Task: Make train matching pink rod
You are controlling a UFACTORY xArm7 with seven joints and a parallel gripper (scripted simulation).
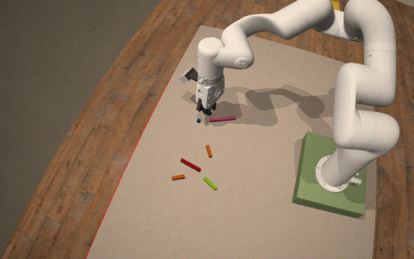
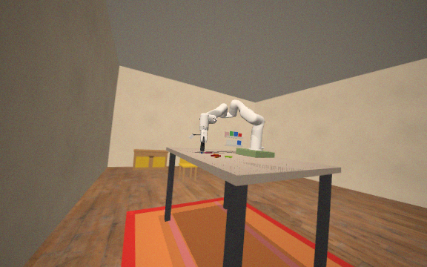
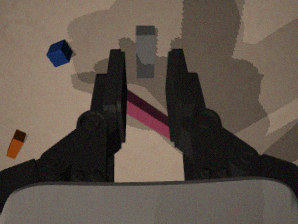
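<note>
Now: hand 3 cm above the grey rod. The rest, counted from my hand: blue rod: 4 cm to the left, 3 cm below, 2 cm ahead; pink rod: 5 cm behind, 3 cm below, 1 cm to the left; red rod: 21 cm to the left, 3 cm below, 1 cm behind.
</note>
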